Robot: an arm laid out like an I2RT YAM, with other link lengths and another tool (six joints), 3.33 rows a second.
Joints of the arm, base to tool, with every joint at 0 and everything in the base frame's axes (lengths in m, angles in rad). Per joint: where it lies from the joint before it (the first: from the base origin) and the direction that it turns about. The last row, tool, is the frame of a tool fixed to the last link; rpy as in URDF.
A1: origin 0 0 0.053 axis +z
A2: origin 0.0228 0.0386 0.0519 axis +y
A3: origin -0.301 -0.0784 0 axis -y
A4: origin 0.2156 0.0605 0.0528 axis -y
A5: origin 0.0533 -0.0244 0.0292 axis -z
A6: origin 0.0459 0 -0.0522 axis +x
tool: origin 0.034 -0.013 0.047 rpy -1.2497 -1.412 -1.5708
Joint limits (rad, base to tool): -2.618..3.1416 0..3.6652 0..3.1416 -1.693..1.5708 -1.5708..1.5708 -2.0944..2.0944
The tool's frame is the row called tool.
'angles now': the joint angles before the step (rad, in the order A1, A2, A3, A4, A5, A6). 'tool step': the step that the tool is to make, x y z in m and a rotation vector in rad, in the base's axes. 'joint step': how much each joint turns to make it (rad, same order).
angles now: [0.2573 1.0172 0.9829 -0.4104 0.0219 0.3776]
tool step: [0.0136 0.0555 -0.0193 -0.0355 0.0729 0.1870]
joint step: [0.2291 0.0995 -0.0097 0.0279 0.0402 0.0138]
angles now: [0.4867 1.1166 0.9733 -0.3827 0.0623 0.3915]
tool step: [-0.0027 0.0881 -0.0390 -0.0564 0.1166 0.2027]
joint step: [0.3258 0.1798 -0.0113 0.0545 0.0873 0.0903]
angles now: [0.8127 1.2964 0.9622 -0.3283 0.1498 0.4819]
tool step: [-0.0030 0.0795 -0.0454 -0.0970 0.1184 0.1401]
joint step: [0.1825 0.2461 0.0640 0.0245 0.0087 0.0533]
